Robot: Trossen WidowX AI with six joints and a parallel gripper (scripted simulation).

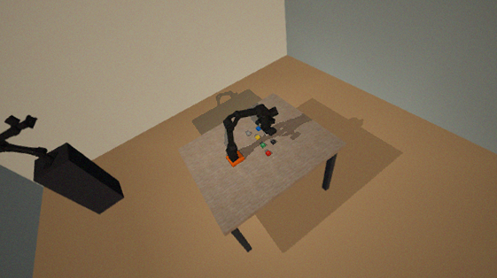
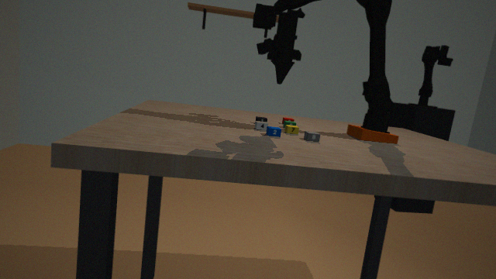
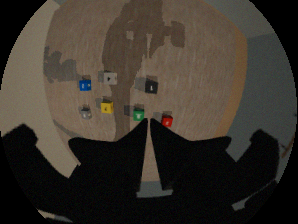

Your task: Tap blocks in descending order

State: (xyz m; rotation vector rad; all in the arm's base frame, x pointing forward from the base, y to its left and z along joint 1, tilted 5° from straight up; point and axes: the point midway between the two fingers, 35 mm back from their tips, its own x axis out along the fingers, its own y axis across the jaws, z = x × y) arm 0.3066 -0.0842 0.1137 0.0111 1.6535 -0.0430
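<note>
Right now the blue block is 190 mm to the left of my gripper tip, 120 mm below it and 50 mm ahead of it. Also, from my gripper tip: green block: 120 mm below, 50 mm behind, 20 mm to the left; black block: 120 mm below, 40 mm ahead, 10 mm to the right; red block: 120 mm below, 70 mm to the right, 70 mm behind.
</note>
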